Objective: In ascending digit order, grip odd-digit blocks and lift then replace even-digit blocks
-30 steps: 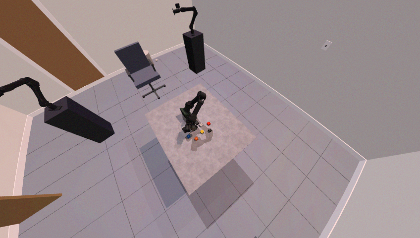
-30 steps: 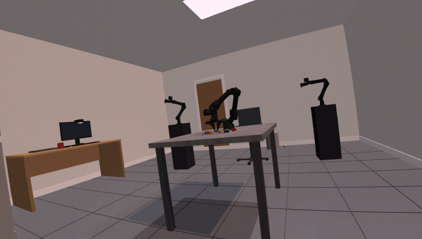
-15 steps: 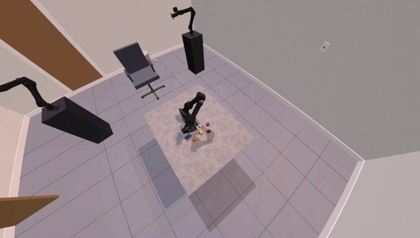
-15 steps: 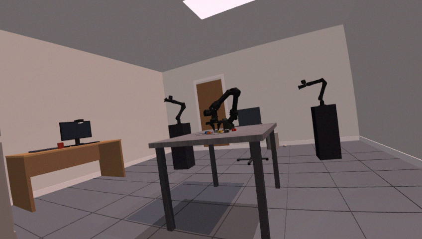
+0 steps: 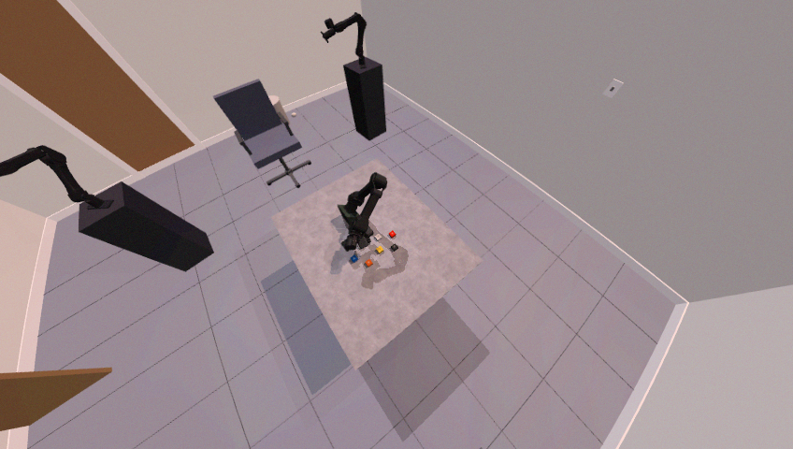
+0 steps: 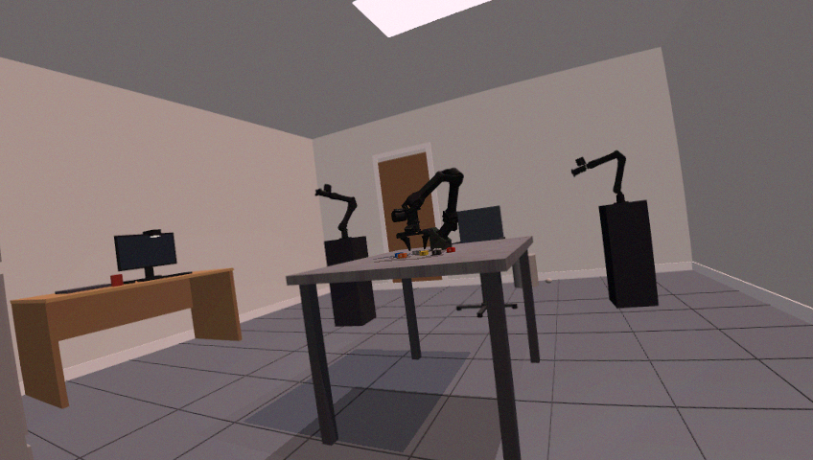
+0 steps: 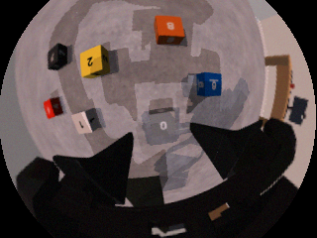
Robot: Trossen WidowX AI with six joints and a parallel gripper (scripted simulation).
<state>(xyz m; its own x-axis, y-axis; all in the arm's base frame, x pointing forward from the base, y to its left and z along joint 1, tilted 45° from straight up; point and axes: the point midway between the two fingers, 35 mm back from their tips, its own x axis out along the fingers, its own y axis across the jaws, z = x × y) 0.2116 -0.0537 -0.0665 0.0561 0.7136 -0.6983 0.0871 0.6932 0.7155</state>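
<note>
Now: the yellow block 11 cm ahead of my gripper tip, 7 cm to the left of it and 1 cm below it. From my gripper tip the other things lie so: red block (8 cm ahead, 19 cm to the left, 1 cm below); then blue block (5 cm ahead, 8 cm to the right, 1 cm below); then orange block (13 cm ahead, 3 cm to the right, 1 cm below).
</note>
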